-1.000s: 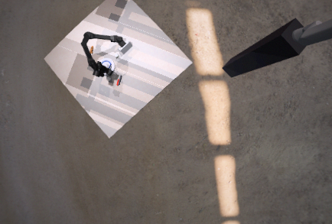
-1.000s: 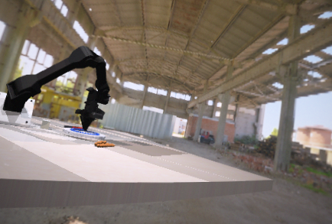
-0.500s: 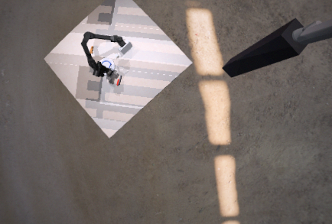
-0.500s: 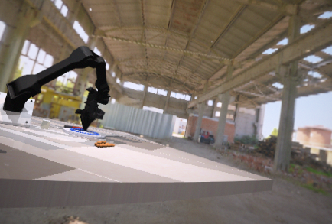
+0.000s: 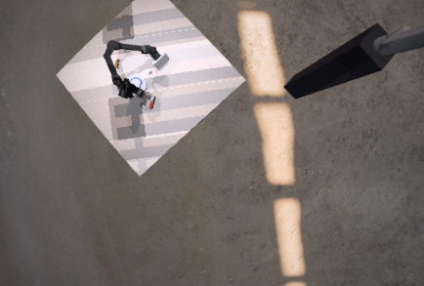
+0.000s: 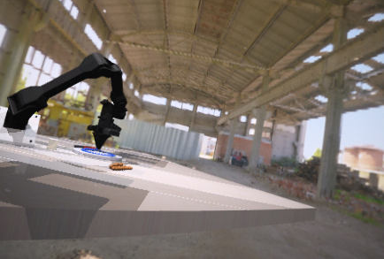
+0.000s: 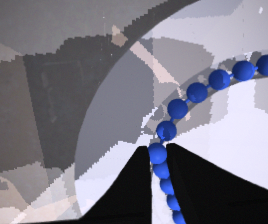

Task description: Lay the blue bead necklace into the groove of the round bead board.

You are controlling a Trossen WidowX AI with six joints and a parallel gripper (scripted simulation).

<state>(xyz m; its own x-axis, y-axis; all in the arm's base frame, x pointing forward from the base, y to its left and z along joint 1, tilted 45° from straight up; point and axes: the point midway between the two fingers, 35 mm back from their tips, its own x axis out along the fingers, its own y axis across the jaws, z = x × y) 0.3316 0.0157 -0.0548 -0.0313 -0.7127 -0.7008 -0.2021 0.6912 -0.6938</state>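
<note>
Right now the round white bead board is 2 cm behind my gripper tip, 6 cm to the right of it and 1 cm below it. From my gripper tip the other things lie so: small white block (20 cm behind, 5 cm to the right); red pen-like object (17 cm to the left, 2 cm below).
</note>
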